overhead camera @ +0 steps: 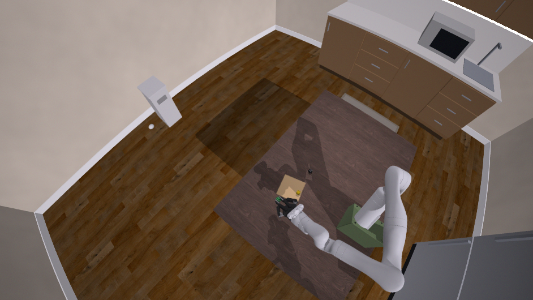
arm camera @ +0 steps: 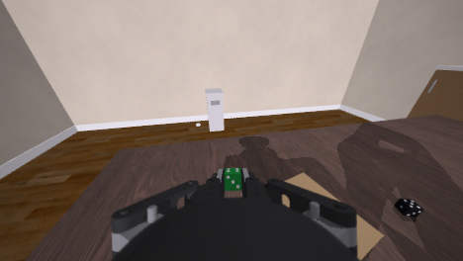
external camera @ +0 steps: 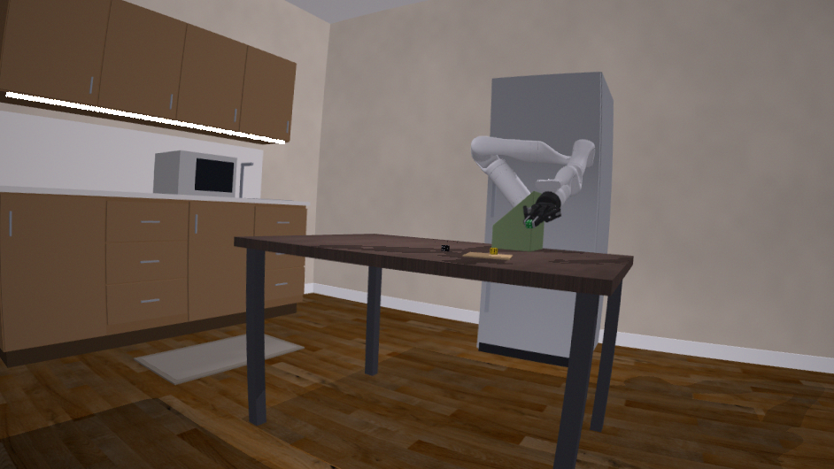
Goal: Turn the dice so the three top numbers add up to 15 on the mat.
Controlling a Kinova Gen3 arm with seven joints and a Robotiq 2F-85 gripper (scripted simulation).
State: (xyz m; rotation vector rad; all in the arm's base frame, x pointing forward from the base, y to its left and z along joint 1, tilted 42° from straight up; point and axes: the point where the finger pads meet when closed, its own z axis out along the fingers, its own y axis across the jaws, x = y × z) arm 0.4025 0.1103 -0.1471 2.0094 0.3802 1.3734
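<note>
My hand is 130 mm to the left of the tan mat, 110 mm above it and 10 mm short of it. The rest, counted from my hand: black die 300 mm to the right, 110 mm below; yellow die 140 mm to the right, 100 mm below, 40 mm behind; green die 10 mm below, 10 mm ahead.
</note>
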